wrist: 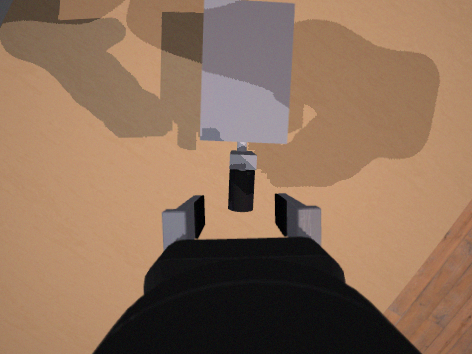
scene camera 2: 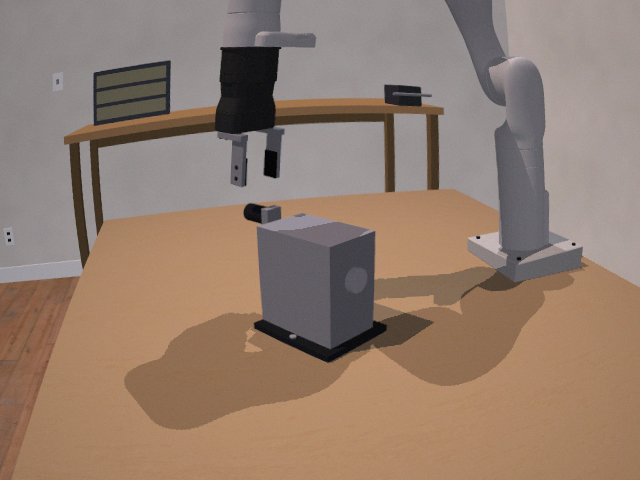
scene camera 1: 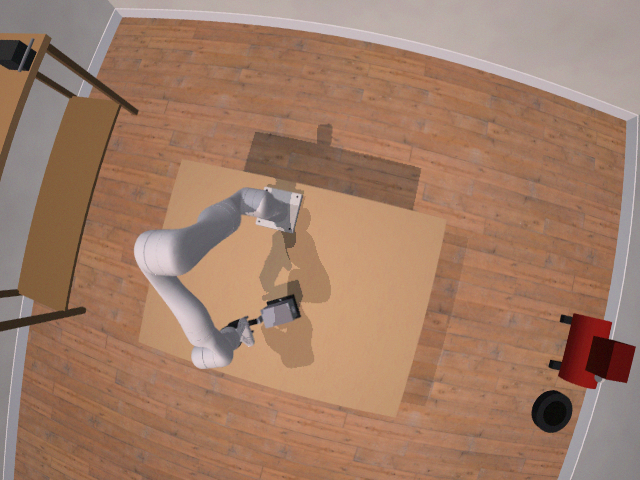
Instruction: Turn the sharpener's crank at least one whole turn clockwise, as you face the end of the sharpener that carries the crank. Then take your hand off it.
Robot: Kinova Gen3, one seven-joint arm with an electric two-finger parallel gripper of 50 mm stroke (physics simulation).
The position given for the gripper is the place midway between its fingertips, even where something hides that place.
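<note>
A black handle (wrist: 241, 183) is visible in the scene, and so is the gripper, which appears at (scene camera 2: 255, 180) and again at (wrist: 239, 209).
</note>
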